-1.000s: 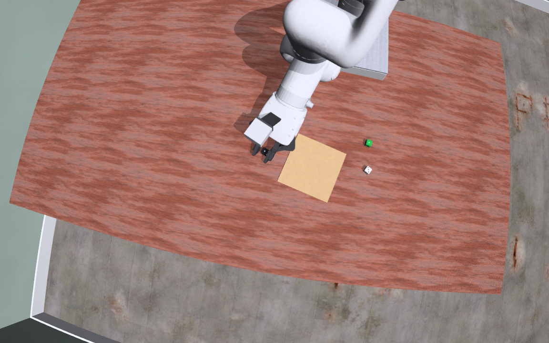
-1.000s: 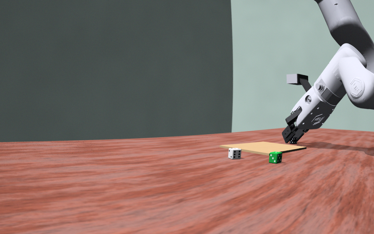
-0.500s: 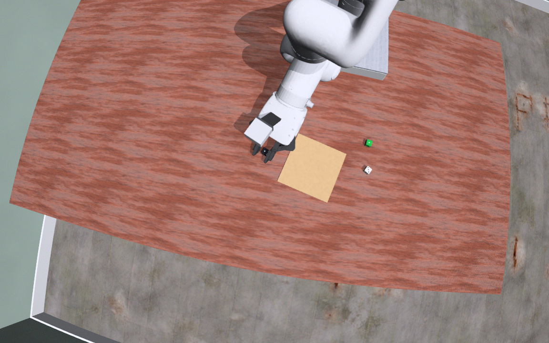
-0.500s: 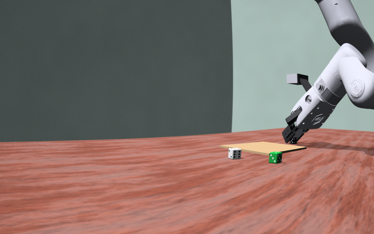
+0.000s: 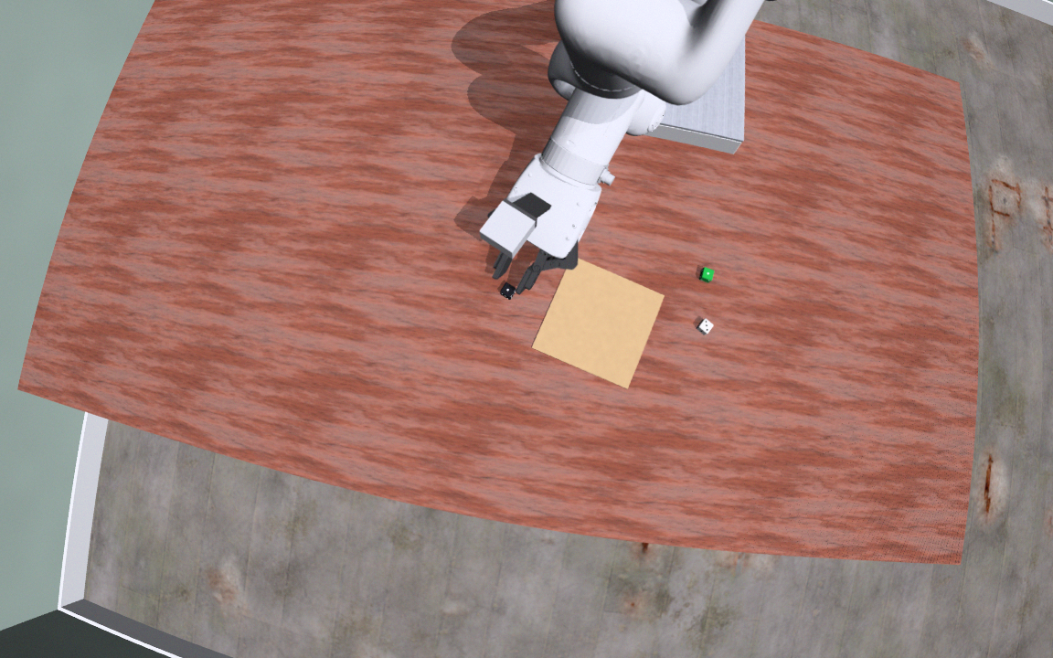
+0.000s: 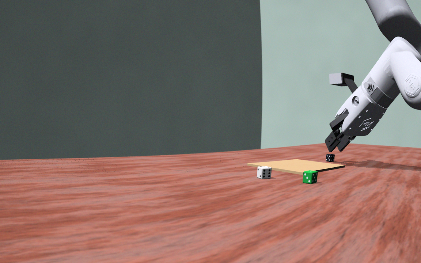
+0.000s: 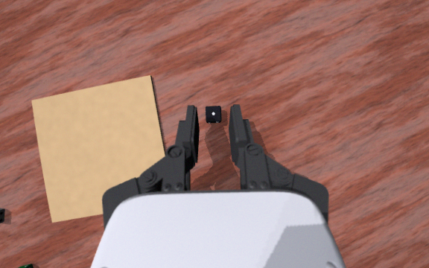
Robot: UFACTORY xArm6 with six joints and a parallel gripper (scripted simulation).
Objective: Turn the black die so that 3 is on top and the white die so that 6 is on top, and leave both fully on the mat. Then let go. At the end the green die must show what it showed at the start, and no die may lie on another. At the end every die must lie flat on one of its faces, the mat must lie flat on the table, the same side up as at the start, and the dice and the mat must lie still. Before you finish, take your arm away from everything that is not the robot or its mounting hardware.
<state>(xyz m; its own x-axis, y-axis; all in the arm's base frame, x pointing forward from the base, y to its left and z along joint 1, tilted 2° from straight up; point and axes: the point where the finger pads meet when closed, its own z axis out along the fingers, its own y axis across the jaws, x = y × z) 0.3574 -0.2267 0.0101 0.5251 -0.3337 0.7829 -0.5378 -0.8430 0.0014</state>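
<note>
Right now the black die is 4 cm below my hand, 2 cm ahead of it and 1 cm to the right of it. Round my hand: green die (27 cm to the left, 4 cm below, 1 cm behind); white die (26 cm to the left, 6 cm ahead, 4 cm below); tan mat (11 cm to the left, 6 cm ahead, 4 cm below).
</note>
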